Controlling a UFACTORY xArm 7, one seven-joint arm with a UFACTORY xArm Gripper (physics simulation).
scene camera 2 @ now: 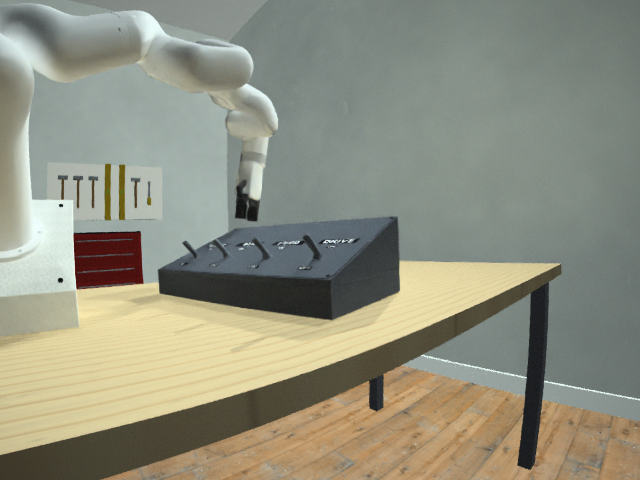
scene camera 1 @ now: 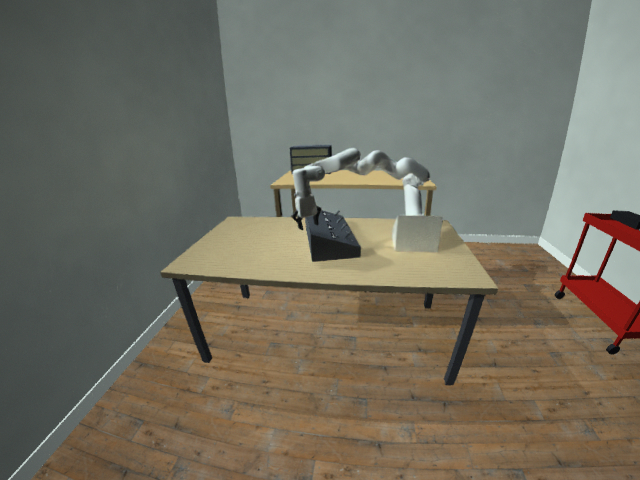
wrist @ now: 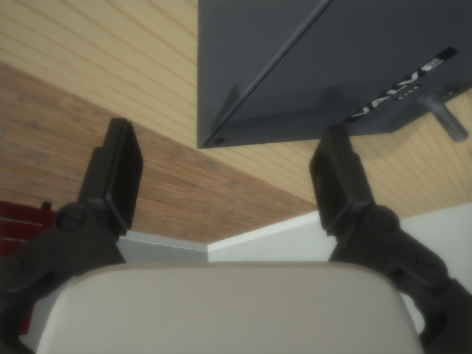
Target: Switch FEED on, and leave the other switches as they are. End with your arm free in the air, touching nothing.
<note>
In view: my gripper (scene camera 2: pixel 246 219) and a dark sloped switch console (scene camera 2: pixel 358 264).
My gripper is seen too in the wrist view (wrist: pixel 229 142). The dark sloped switch console shows as well in scene camera 1 (scene camera 1: pixel 327 241) and in the wrist view (wrist: pixel 261 79).
</note>
